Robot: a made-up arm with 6 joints. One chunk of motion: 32 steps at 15 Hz.
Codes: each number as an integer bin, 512 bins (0 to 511) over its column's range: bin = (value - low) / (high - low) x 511, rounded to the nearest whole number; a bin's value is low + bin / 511 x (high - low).
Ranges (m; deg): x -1.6..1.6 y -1.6..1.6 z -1.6..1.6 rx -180..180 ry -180..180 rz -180..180
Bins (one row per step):
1: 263 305 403 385 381 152
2: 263 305 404 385 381 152
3: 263 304 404 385 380 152
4: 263 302 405 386 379 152
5: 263 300 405 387 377 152
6: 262 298 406 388 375 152
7: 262 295 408 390 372 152
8: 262 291 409 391 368 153
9: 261 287 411 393 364 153
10: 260 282 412 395 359 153
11: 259 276 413 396 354 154
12: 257 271 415 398 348 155
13: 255 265 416 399 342 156
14: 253 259 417 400 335 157
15: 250 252 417 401 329 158
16: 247 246 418 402 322 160
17: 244 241 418 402 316 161
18: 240 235 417 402 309 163
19: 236 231 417 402 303 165
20: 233 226 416 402 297 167
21: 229 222 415 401 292 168
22: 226 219 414 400 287 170
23: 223 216 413 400 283 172
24: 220 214 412 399 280 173
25: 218 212 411 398 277 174
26: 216 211 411 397 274 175
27: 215 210 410 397 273 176
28: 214 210 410 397 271 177
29: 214 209 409 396 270 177
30: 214 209 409 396 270 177
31: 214 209 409 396 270 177
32: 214 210 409 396 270 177
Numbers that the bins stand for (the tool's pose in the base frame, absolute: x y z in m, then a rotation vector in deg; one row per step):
1: 0.0470 0.3100 0.9237 91.23 88.41 -72.92
2: 0.0470 0.3100 0.9299 91.23 88.41 -72.92
3: 0.0470 0.3037 0.9299 91.23 87.71 -72.92
4: 0.0470 0.2912 0.9362 91.94 87.01 -72.92
5: 0.0470 0.2787 0.9362 92.64 85.60 -72.92
6: 0.0407 0.2661 0.9425 93.35 84.19 -72.92
7: 0.0407 0.2474 0.9550 94.76 82.07 -72.92
8: 0.0407 0.2223 0.9613 95.46 79.26 -72.21
9: 0.0344 0.1973 0.9738 96.87 76.44 -72.21
10: 0.0282 0.1659 0.9800 98.28 72.92 -72.21
11: 0.0219 0.1284 0.9863 98.98 69.39 -71.51
12: 0.0094 0.0971 0.9988 100.39 65.17 -70.80
13: -0.0031 0.0595 1.0051 101.10 60.94 -70.10
14: -0.0157 0.0219 1.0114 101.80 56.01 -69.39
15: -0.0344 -0.0219 1.0114 102.50 51.78 -68.69
16: -0.0532 -0.0595 1.0176 103.21 46.85 -67.28
17: -0.0720 -0.0908 1.0176 103.21 42.62 -66.58
18: -0.0971 -0.1284 1.0114 103.21 37.69 -65.17
19: -0.1221 -0.1534 1.0114 103.21 33.46 -63.76
20: -0.1409 -0.1847 1.0051 103.21 29.24 -62.35
21: -0.1659 -0.2098 0.9988 102.50 25.71 -61.64
22: -0.1847 -0.2286 0.9926 101.80 22.19 -60.23
23: -0.2035 -0.2474 0.9863 101.80 19.37 -58.83
24: -0.2223 -0.2599 0.9800 101.10 17.26 -58.12
25: -0.2348 -0.2724 0.9738 100.39 15.15 -57.42
26: -0.2474 -0.2787 0.9738 99.69 13.03 -56.71
27: -0.2536 -0.2849 0.9675 99.69 12.33 -56.01
28: -0.2599 -0.2849 0.9675 99.69 10.92 -55.30
29: -0.2599 -0.2912 0.9613 98.98 10.22 -55.30
30: -0.2599 -0.2912 0.9613 98.98 10.22 -55.30
31: -0.2599 -0.2912 0.9613 98.98 10.22 -55.30
32: -0.2599 -0.2849 0.9613 98.98 10.22 -55.30

